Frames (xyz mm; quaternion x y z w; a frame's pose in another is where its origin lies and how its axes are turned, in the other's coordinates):
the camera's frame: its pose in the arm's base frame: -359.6 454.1 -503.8 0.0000 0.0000 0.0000 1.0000
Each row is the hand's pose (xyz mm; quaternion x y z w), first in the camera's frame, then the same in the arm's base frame.
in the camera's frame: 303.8 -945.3 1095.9 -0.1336 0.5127 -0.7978 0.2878
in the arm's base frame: -55.8 -491.2 592.1 -0.1336 0.5127 -0.7978 0.2878
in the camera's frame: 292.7 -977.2 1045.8 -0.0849 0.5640 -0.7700 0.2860
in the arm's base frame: -66.9 -523.1 542.0 -0.0849 0.5640 -0.7700 0.2860
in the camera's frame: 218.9 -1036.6 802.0 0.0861 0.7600 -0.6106 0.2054
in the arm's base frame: -140.7 -582.5 298.2 0.0861 0.7600 -0.6106 0.2054
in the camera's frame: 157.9 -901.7 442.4 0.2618 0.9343 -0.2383 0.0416
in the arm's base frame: -201.7 -447.6 -61.4 0.2618 0.9343 -0.2383 0.0416
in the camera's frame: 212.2 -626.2 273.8 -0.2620 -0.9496 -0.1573 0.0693
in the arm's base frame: -147.4 -172.1 -230.0 -0.2620 -0.9496 -0.1573 0.0693
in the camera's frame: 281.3 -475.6 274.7 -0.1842 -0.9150 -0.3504 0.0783
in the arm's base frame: -78.3 -21.5 -229.1 -0.1842 -0.9150 -0.3504 0.0783
